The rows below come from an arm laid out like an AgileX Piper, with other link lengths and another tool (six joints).
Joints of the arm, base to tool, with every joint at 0 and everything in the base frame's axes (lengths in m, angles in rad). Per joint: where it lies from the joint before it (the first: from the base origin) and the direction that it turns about. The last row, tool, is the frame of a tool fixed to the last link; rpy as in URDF.
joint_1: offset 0 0 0.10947 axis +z
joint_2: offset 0 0 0 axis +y
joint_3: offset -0.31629 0 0.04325 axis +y
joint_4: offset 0.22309 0 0.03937 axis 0.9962 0 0.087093
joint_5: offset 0 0 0 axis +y
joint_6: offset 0.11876 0 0.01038 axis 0.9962 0 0.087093
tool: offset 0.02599 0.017 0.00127 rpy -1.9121 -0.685 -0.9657
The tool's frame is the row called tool.
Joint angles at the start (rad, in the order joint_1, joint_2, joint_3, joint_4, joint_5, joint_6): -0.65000 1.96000 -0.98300 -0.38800 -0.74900 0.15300
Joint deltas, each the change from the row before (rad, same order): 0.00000 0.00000 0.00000 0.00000 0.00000 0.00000; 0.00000 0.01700 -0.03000 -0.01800 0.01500 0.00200; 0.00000 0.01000 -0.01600 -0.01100 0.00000 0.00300; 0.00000 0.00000 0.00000 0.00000 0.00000 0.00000; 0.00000 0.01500 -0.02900 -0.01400 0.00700 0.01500; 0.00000 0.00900 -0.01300 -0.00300 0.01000 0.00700
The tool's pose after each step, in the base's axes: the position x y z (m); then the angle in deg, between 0 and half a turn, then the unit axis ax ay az. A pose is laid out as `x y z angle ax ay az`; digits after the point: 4 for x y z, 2 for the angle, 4 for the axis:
0.3912 -0.2301 0.1953 155.70 -0.8078 0.3721 -0.4571
0.3967 -0.2332 0.1937 156.12 -0.8123 0.3664 -0.4537
0.4000 -0.2345 0.1934 156.19 -0.8140 0.3615 -0.4547
0.4000 -0.2345 0.1934 156.19 -0.8140 0.3615 -0.4547
0.4053 -0.2374 0.1938 155.92 -0.8144 0.3587 -0.4561
0.4076 -0.2393 0.1920 155.81 -0.8148 0.3612 -0.4534

